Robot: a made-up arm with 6 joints. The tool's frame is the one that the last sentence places. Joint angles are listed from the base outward.
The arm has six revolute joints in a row. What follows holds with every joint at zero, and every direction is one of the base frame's. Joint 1 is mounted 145 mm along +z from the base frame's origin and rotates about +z. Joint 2 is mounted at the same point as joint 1 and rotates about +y. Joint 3 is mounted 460 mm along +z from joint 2 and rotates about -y. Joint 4 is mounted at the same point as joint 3 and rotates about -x. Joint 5 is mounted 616 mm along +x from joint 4 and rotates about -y. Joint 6 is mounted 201 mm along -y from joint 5 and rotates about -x. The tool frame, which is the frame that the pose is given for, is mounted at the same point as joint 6; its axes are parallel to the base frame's.
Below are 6 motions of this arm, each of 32 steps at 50 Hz.
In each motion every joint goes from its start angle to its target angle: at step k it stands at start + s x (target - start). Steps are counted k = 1, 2, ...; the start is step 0. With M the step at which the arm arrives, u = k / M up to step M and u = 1 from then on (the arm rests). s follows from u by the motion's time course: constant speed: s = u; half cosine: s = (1 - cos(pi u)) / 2; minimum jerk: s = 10 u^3 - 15 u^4 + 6 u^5.
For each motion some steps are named. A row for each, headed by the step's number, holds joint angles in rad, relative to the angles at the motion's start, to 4 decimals.
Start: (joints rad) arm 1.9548 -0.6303 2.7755 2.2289 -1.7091 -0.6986
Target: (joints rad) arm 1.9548 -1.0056 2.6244 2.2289 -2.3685 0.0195
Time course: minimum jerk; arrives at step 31
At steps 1, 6, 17, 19, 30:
1: 0.0000 -0.0001 0.0000 0.0000 -0.0002 0.0002
6: 0.0000 -0.0199 -0.0080 0.0000 -0.0350 0.0381
17: 0.0000 -0.2215 -0.0892 0.0000 -0.3892 0.4238
19: 0.0000 -0.2644 -0.1065 0.0000 -0.4646 0.5060
30: 0.0000 -0.3752 -0.1511 0.0000 -0.6592 0.7179

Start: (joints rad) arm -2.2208 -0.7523 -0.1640 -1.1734 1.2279 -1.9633
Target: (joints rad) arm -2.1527 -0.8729 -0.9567 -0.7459 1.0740 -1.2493
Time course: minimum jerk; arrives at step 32
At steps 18, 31, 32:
18: 0.0419 -0.0743 -0.4883 0.2633 -0.0948 0.4398
31: 0.0681 -0.1206 -0.7925 0.4274 -0.1539 0.7138
32: 0.0681 -0.1206 -0.7927 0.4275 -0.1539 0.7140

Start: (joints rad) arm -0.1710 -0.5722 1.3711 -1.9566 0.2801 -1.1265
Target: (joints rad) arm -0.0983 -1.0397 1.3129 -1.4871 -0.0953 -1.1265
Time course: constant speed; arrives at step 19
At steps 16, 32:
16: 0.0612 -0.3937 -0.0490 0.3954 -0.3161 0.0000
32: 0.0727 -0.4675 -0.0582 0.4695 -0.3754 0.0000

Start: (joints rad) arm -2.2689 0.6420 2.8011 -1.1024 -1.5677 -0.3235
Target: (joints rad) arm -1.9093 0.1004 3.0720 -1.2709 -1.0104 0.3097
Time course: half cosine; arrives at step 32
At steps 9, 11, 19, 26, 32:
9: 0.0657 -0.0990 0.0495 -0.0308 0.1019 0.1158
11: 0.0950 -0.1431 0.0716 -0.0445 0.1473 0.1674
19: 0.2320 -0.3494 0.1748 -0.1087 0.3595 0.4085
26: 0.3293 -0.4960 0.2481 -0.1543 0.5103 0.5798
32: 0.3596 -0.5416 0.2709 -0.1685 0.5573 0.6332

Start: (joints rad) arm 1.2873 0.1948 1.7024 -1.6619 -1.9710 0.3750
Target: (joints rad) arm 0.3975 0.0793 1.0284 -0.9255 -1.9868 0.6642
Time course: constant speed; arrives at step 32
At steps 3, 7, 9, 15, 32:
3: -0.0834 -0.0108 -0.0632 0.0690 -0.0015 0.0271
7: -0.1946 -0.0253 -0.1474 0.1611 -0.0035 0.0633
9: -0.2503 -0.0325 -0.1896 0.2071 -0.0044 0.0813
15: -0.4171 -0.0541 -0.3159 0.3452 -0.0074 0.1356
32: -0.8898 -0.1155 -0.6740 0.7364 -0.0158 0.2892

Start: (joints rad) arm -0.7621 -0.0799 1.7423 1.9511 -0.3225 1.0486
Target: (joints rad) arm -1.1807 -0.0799 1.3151 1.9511 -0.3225 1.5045
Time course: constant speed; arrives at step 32
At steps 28, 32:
28: -0.3663 0.0000 -0.3738 0.0000 0.0000 0.3989
32: -0.4186 0.0000 -0.4272 0.0000 0.0000 0.4559

